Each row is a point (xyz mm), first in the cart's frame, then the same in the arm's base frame.
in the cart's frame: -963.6 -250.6 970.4
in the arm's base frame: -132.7 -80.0 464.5
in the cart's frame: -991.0 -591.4 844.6
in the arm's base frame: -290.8 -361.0 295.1
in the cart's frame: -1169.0 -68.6 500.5
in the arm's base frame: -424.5 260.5 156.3
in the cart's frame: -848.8 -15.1 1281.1
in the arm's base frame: 137.2 34.2 746.2
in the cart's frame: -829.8 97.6 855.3
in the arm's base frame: 44.2 256.9 377.2
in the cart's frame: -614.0 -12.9 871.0
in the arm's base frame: 214.8 109.9 286.2
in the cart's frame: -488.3 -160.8 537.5
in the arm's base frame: 178.6 41.9 -91.9
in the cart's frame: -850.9 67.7 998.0
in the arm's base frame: 64.2 192.3 508.1
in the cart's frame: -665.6 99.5 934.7
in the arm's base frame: 219.5 207.1 385.6
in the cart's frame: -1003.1 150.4 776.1
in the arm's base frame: -124.5 359.9 383.3
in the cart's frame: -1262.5 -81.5 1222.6
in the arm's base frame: -274.3 61.7 840.6
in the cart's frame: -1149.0 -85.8 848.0
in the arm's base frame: -296.4 142.9 458.3
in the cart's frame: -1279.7 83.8 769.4
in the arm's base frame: -394.9 348.2 471.3
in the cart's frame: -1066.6 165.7 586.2
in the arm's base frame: -240.5 439.1 239.8
